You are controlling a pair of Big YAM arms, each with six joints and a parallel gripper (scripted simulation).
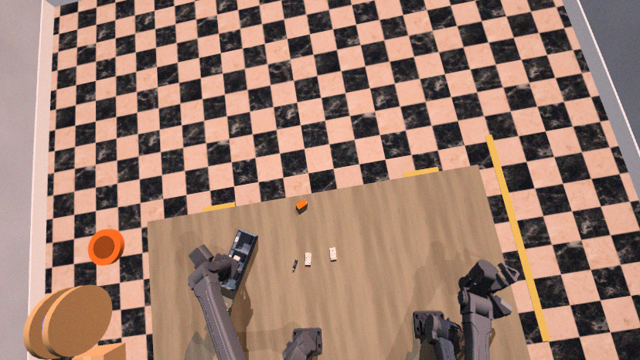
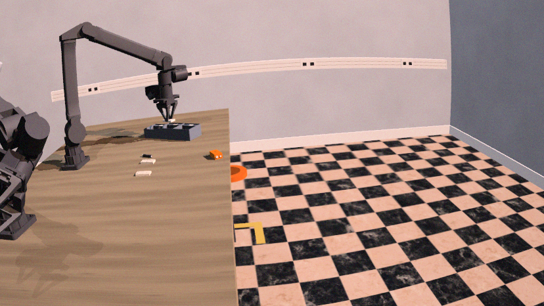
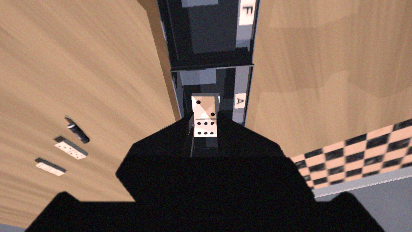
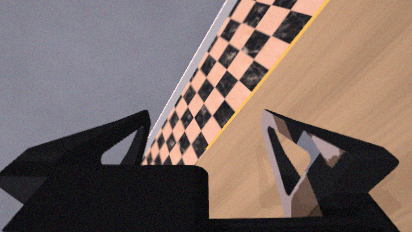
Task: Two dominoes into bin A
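Now: left hand 1 cm to the right of the bin row and 6 cm above it.
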